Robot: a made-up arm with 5 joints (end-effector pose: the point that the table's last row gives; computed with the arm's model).
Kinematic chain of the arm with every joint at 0, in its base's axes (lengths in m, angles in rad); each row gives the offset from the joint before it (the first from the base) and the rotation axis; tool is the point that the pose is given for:
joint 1: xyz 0 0 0.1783 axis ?
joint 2: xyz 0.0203 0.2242 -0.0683 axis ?
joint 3: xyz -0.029 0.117 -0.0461 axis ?
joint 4: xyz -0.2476 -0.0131 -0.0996 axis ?
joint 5: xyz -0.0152 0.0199 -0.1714 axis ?
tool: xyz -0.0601 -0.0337 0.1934
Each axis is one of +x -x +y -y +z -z.
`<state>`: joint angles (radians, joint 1 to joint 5).
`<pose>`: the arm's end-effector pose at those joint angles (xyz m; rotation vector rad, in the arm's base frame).
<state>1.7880 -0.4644 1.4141 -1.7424 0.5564</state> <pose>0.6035 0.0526 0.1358 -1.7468 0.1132 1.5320</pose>
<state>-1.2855 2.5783 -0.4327 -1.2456 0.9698</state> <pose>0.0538 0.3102 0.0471 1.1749 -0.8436 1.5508</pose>
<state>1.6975 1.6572 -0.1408 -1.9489 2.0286</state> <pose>0.1175 -0.0476 -0.3803 1.5441 -1.4990 -1.3963</pose>
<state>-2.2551 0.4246 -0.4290 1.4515 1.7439</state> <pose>-0.2253 0.0058 -0.1058 -1.3102 -0.7261 -1.3702</pose>
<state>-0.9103 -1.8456 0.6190 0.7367 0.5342</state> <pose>-0.3815 0.1777 0.4892 -0.5542 0.8053 0.3889</pose>
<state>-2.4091 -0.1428 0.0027 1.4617 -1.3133</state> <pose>-0.1994 -0.5293 -0.0902 0.6550 -1.4641 1.0538</pose>
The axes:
joint 1: -z
joint 2: -y
joint 3: -z
joint 4: -y
joint 5: +x

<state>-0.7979 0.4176 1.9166 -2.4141 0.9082</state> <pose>-0.4900 0.3957 0.0348 1.9648 2.0747 -0.9971</pose>
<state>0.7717 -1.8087 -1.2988 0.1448 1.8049</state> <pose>-0.2633 0.2826 0.1455 -2.6267 -0.8866 0.6053</pose>
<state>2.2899 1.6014 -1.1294 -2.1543 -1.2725</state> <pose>0.0839 -0.1628 -0.1995 -0.3232 2.6695 -0.9084</pose>
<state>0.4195 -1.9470 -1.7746 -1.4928 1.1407</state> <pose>-0.1206 0.0664 -0.0708 -0.8494 -2.6288 -0.9662</pose>
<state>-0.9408 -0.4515 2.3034 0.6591 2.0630</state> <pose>-0.5574 0.1439 -0.2474 0.8867 -1.2558 -0.0920</pose>
